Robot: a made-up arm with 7 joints.
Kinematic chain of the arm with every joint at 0, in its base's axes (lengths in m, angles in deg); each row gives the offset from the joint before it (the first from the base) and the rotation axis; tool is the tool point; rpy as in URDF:
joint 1: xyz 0 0 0.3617 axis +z
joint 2: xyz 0 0 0 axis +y
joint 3: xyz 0 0 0.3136 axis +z
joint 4: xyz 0.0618 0 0 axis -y
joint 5: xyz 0.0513 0 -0.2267 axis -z
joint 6: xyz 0 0 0 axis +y
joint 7: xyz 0.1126 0 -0.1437 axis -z
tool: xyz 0 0 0 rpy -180 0 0
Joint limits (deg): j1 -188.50..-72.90 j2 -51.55..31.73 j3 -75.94..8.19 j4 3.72..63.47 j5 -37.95..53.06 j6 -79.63..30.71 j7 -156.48..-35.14
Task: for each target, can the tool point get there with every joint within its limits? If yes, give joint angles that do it. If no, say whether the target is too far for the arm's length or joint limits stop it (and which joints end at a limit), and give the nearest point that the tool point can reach.
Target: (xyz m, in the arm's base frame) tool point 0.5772 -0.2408 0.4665
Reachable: no: joint limits stop it (at a limit: joint 1, joint 3, joint 5) | nearest point 0.2773 -0.3469 0.4700 | short by 0.318 m
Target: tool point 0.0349 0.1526 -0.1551
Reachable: no: joint limits stop it (at a limit: joint 1, joint 2) | nearest point -0.0792 0.1093 0.2072 | short by 0.382 m
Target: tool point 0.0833 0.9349 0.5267
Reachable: no: too far | nearest point 0.0446 0.5009 0.5622 | short by 0.437 m
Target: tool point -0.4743 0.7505 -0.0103
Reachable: no: too far | nearest point -0.3154 0.3664 0.3384 | short by 0.543 m
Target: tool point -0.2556 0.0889 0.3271
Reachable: yes | joints -129.51 -2.96 -62.58 11.51 23.67 9.49 -48.03
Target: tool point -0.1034 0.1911 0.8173
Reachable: yes | joints -137.28 -40.21 -54.04 54.78 -27.91 -69.90 -130.11
